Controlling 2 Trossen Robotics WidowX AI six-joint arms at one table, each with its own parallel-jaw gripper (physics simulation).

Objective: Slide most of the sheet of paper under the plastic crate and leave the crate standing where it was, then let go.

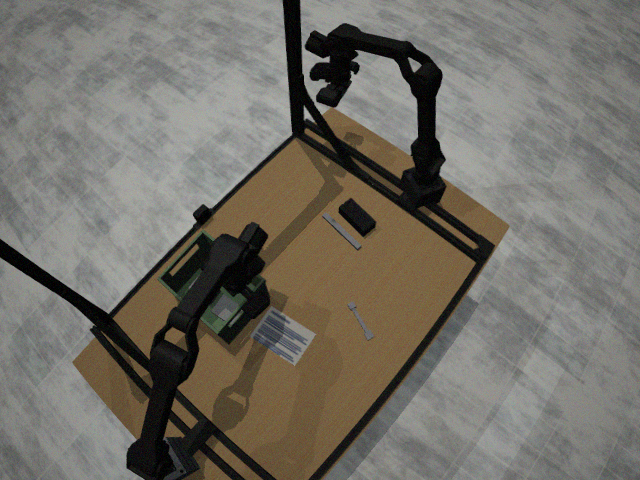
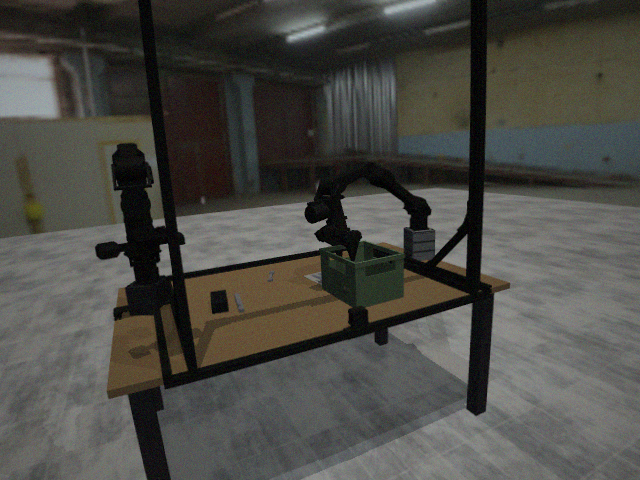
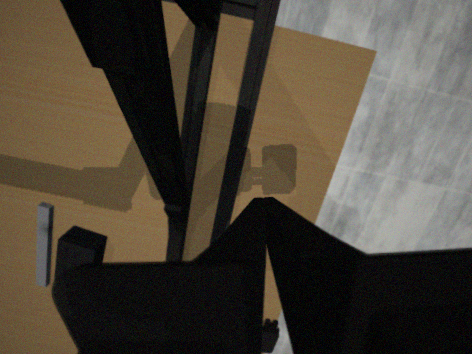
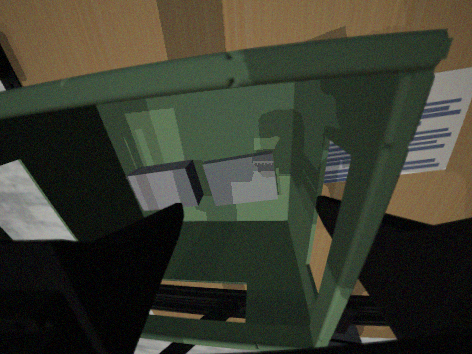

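Note:
The green crate stands upright. Two grey blocks lie inside it. The white sheet with blue lines lies flat beside the crate; its edge nearest the crate is partly hidden, so I cannot tell whether any lies underneath. My right gripper is open and empty at the crate's paper-side wall, one finger inside and the other outside, seen partly through the handle opening. My left gripper is shut and empty, high above the far table end.
A black box and a grey bar lie near the left arm's base. A small grey wrench-like piece lies beyond the sheet. Black frame rails edge the table, with upright posts at its ends.

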